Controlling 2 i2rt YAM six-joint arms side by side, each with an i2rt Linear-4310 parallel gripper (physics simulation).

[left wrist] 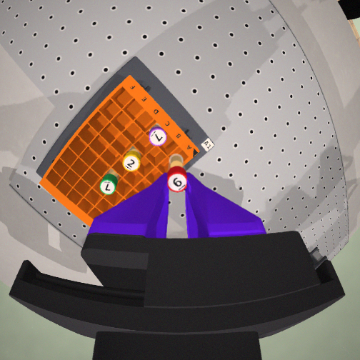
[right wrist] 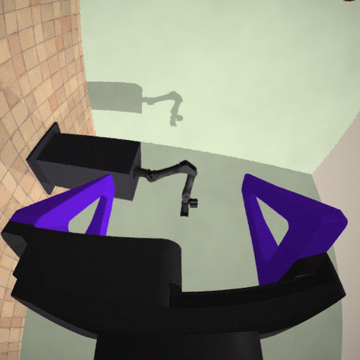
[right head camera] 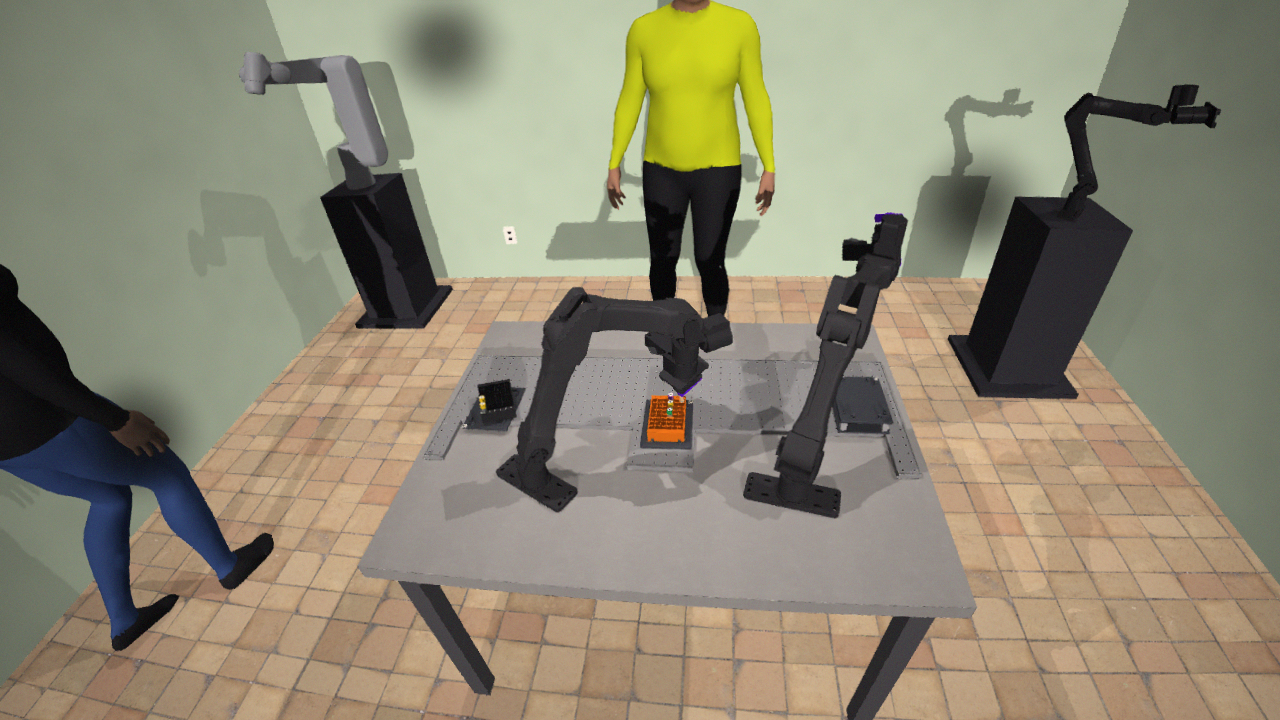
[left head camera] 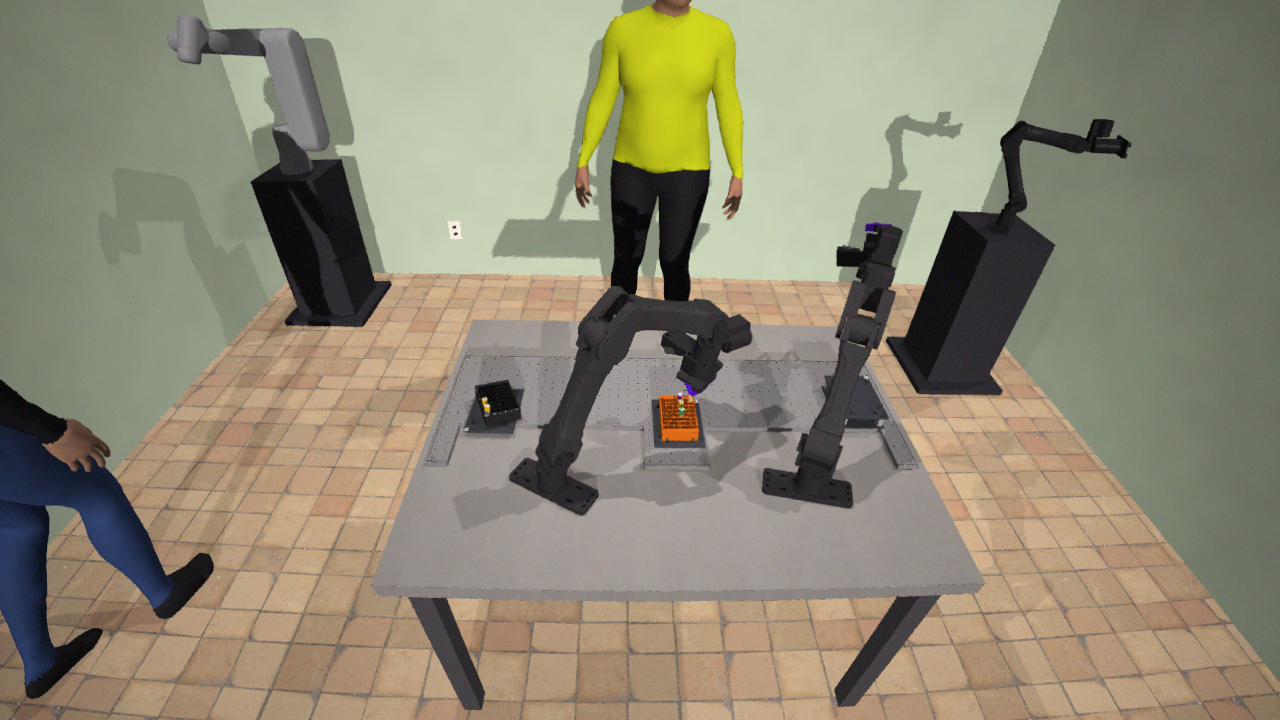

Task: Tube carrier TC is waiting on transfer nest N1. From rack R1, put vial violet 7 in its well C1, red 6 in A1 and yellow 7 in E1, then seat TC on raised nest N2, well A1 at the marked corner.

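Frame: origin at the left arm's base, x ahead, y left, z up, level; millimetres.
Where they show: left gripper, fingertip midpoint: [right head camera: 682, 393] [left head camera: 692, 392]; right gripper, fingertip midpoint: [left head camera: 874, 239]; left arm's base at its link origin: [right head camera: 536, 483] [left head camera: 553, 486]; right arm's base at its link origin: [right head camera: 791, 495] [left head camera: 806, 489].
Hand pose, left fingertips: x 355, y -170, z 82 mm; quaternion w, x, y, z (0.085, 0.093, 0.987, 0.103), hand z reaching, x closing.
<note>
Things, the pixels of their top centre, and the offset from my left fingertips.
- orange carrier TC at its top centre: [right head camera: 667, 413] [left head camera: 678, 412] dx -50, dy +12, dz -32 mm
- Black rack R1 at its top centre: [left head camera: 496, 396] [right head camera: 494, 394] dx -231, dy +422, dz -23 mm
- dark raised nest at its top centre: [right head camera: 861, 395] [left head camera: 856, 392] dx +235, dy -362, dz -19 mm
The orange carrier TC [left head camera: 680, 433] [right head camera: 666, 435] [left wrist: 150, 105] sits on a dark nest plate [left wrist: 135, 67] mid-table. It holds violet 7 [left wrist: 158, 136] in the row by the letters, near C, plus yellow 2 [left wrist: 131, 161] and a green vial [left wrist: 109, 184]. My left gripper [left head camera: 691, 389] [right head camera: 687, 388] [left wrist: 176, 179] is shut on red 6 [left wrist: 177, 175], above the carrier's A1 corner; its lower end shows at the A edge. My right gripper [left head camera: 877, 227] [right head camera: 888, 217] [right wrist: 177, 181] is open and raised. Black rack R1 [left head camera: 503, 418] holds yellow vials [left head camera: 486, 404] [right head camera: 482, 403], numbers unreadable.
A dark raised nest [right head camera: 861, 402] stands at the table's right side, partly behind my right arm in the left head view. A white A1 tag [left wrist: 207, 144] marks the nest corner beside the carrier. A person in yellow [left head camera: 673, 98] stands beyond the table, another in blue trousers [left head camera: 71, 483] at left.
</note>
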